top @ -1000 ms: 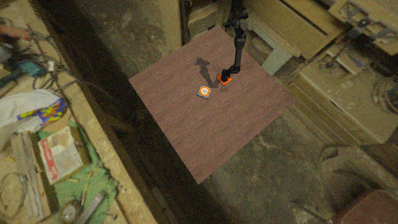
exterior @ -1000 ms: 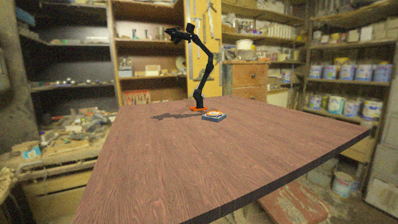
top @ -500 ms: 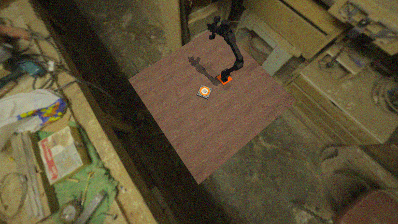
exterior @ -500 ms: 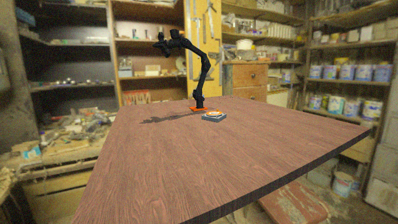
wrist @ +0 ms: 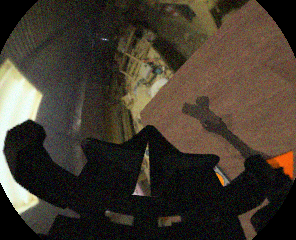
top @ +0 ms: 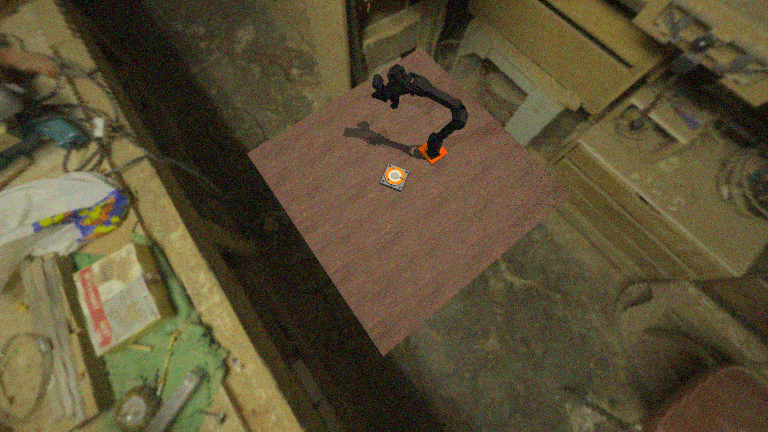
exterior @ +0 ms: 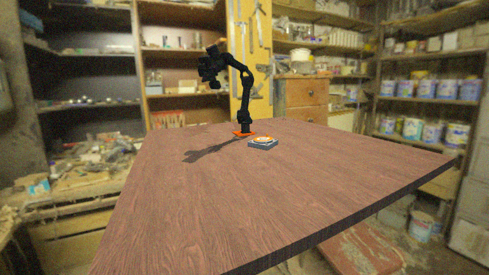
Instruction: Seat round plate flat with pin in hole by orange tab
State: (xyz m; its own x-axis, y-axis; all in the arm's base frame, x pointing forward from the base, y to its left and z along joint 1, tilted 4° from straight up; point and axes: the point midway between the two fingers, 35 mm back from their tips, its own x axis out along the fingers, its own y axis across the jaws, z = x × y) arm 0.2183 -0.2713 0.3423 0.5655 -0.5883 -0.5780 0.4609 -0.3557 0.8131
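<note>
Right now my gripper tip is 32 cm to the right of the round orange plate, 31 cm above it and 4 cm short of it. Also, from my gripper tip: grey-blue square base 32 cm below, 30 cm to the left, 5 cm ahead.
</note>
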